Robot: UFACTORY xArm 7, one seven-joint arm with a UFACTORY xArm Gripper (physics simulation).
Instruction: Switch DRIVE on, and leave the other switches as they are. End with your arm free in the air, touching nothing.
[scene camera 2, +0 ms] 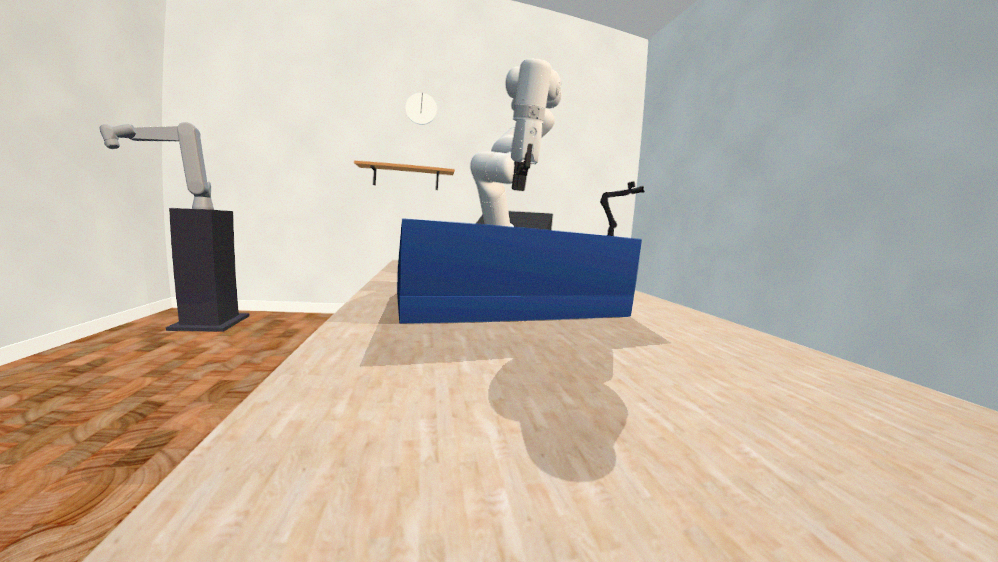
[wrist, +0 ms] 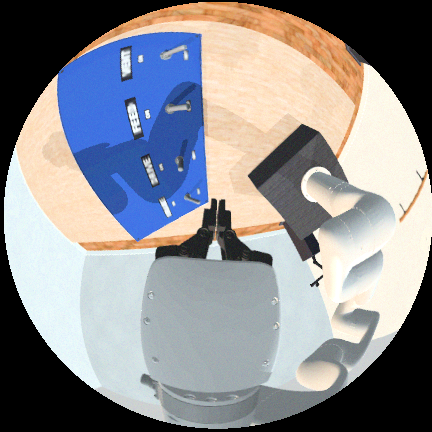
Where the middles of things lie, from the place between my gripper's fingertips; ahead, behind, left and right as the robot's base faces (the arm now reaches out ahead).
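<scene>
With the blue switch panel [scene camera 2: 448, 272] in sight, I find my hand 200 mm above it, 40 mm to the left of it and 120 mm short of it.
</scene>
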